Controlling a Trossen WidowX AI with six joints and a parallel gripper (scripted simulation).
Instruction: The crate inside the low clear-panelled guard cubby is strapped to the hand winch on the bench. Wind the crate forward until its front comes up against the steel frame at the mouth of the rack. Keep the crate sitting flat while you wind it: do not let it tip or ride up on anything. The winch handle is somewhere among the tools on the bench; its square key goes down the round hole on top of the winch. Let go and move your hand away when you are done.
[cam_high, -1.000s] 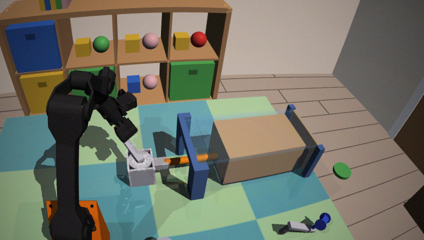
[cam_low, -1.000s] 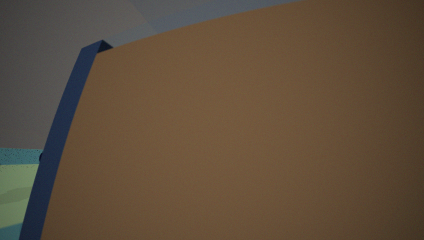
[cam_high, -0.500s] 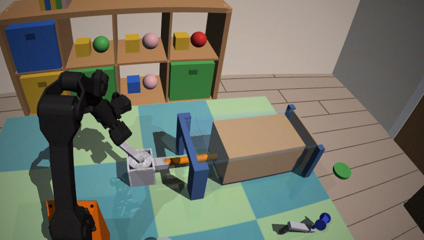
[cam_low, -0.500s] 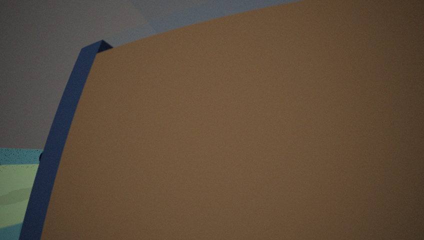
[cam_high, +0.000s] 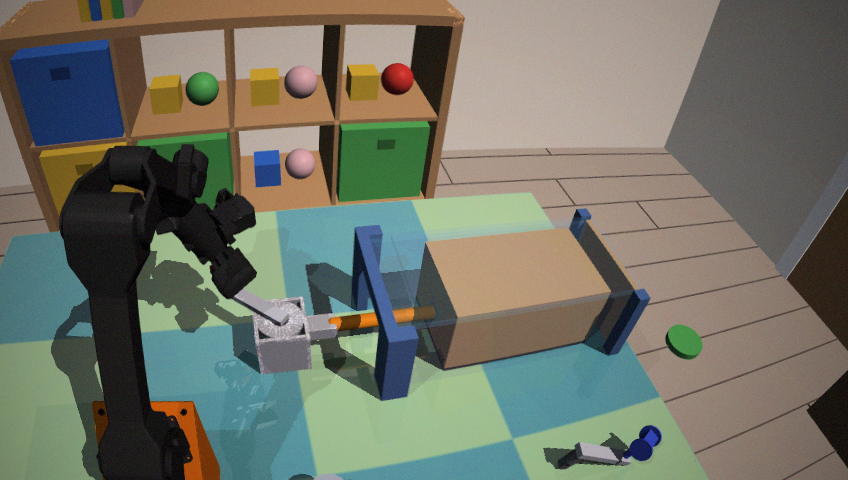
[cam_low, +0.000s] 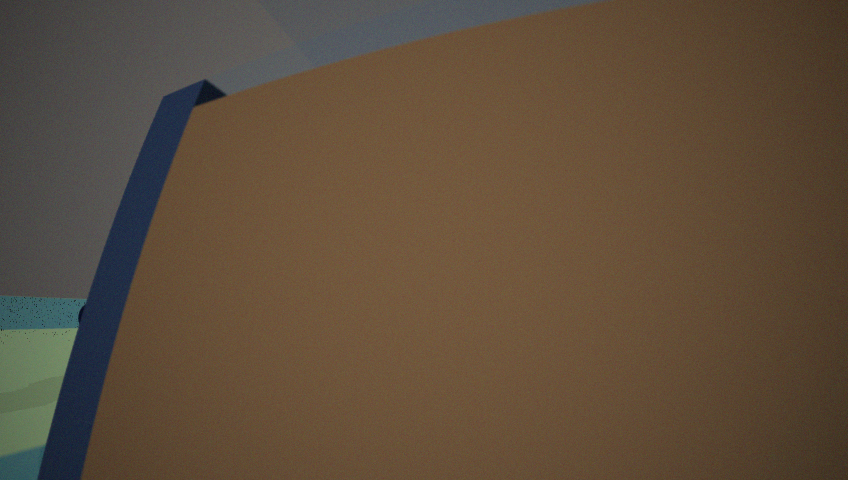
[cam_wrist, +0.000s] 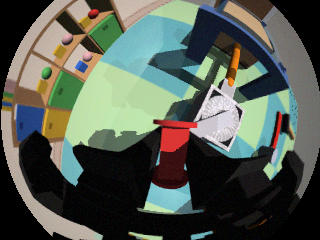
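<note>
The crank handle lies 30 mm to the right of my gripper tip, 30 mm below it and 10 mm ahead of it. Round my gripper tip: blue frame 210 mm ahead, 90 mm to the right, 30 mm below; red knob 20 mm behind, 10 mm to the right; grey winch 100 mm below, 80 mm to the right, 40 mm ahead.
</note>
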